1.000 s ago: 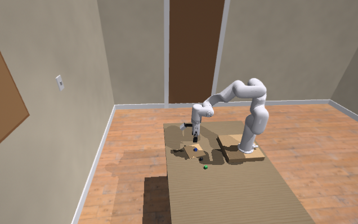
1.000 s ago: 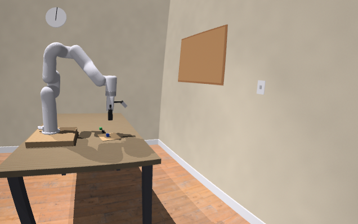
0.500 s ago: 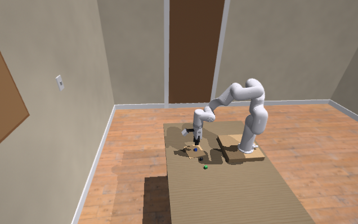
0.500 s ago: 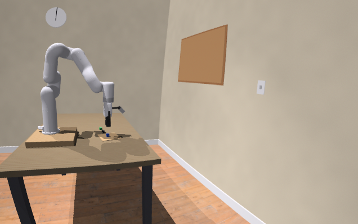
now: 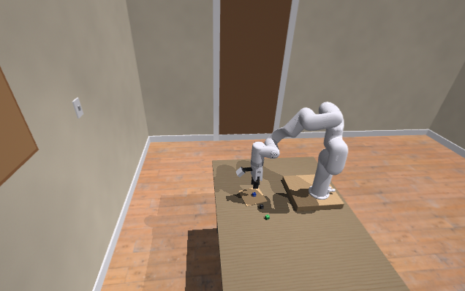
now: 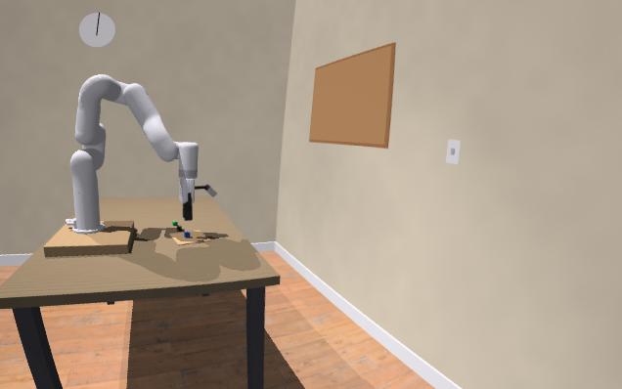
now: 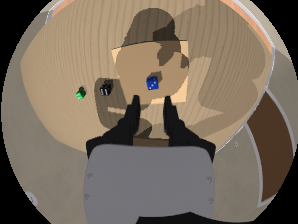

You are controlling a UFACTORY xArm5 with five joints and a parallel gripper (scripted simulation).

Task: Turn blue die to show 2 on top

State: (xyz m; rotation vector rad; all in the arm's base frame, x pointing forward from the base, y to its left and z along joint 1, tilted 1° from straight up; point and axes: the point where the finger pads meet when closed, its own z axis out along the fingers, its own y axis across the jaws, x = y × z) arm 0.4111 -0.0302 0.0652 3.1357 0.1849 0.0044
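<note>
Right now the blue die is 9 cm below my hand. The rest, counted from my hand: green die 18 cm to the left, 9 cm below, 5 cm behind; black die 10 cm to the left, 9 cm below, 3 cm behind; tan mat 10 cm below, 1 cm ahead.
</note>
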